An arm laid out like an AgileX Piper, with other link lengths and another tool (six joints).
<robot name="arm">
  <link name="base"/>
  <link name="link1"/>
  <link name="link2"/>
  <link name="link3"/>
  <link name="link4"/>
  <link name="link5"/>
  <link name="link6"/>
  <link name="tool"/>
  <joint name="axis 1" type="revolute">
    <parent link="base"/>
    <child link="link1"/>
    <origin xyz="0 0 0.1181" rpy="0 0 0"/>
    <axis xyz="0 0 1"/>
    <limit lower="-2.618" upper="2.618"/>
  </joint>
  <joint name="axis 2" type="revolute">
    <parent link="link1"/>
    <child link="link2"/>
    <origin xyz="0 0 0" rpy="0 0 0"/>
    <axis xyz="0 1 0"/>
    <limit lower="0" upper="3.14"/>
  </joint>
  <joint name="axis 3" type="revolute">
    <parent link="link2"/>
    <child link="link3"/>
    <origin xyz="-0.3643 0 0.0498" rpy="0 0 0"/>
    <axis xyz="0 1 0"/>
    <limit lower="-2.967" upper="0"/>
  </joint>
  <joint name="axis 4" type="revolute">
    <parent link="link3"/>
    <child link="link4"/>
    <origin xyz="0.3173 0 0.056" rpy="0 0 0"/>
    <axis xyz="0.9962 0 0.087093"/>
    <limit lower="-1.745" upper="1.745"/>
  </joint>
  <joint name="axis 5" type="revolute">
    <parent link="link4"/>
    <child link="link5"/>
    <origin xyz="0 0 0" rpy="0 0 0"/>
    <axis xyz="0 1 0"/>
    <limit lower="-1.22" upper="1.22"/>
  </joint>
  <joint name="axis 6" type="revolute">
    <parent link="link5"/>
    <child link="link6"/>
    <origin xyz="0.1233 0 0.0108" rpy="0 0 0"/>
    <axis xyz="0.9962 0 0.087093"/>
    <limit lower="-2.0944" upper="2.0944"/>
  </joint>
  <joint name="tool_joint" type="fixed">
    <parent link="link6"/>
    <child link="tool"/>
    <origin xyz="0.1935 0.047 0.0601" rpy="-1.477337 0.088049 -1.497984"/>
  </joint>
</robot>
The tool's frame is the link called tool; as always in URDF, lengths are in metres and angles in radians.
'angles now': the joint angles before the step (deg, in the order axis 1, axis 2, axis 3, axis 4, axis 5, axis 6). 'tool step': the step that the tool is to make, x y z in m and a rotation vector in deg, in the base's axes. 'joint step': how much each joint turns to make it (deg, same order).
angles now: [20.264 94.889 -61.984 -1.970 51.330 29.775]
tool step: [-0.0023 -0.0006 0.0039 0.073 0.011 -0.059]
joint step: [-0.004 -0.594 0.009 0.093 0.570 -0.005]
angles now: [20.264 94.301 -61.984 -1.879 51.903 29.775]
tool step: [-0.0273 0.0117 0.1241 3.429 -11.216 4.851]
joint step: [2.170 -15.916 -0.009 0.000 4.154 -2.937]
